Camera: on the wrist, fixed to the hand. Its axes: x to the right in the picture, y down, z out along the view.
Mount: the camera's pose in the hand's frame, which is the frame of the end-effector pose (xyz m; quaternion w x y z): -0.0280 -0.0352 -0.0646 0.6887 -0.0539 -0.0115 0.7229
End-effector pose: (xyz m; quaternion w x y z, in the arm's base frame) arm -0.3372 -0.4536 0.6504 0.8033 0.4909 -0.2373 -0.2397
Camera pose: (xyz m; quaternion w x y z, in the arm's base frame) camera -0.3244 -0.4069 0.5884 0.7503 0.1205 -0.5146 0.3972
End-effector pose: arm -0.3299 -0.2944 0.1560 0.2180 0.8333 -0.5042 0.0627
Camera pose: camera -0.3055 -0.2301 0.1943 0.1439 0.1984 -0.9555 0.1640
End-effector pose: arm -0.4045 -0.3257 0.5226 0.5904 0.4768 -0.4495 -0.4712
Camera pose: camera -0.3499 -0.2927 0.4765 0.7678 -0.0338 -0.6357 0.0726
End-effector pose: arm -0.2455 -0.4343 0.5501 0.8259 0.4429 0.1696 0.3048
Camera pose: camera -0.2898 -0.4269 0.4855 0.3743 0.3866 -0.2293 0.8111
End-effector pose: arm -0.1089 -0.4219 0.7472 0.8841 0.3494 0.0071 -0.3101
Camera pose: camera -0.1378 -0.3863 0.6832 0.8520 0.1946 -0.2412 0.4219
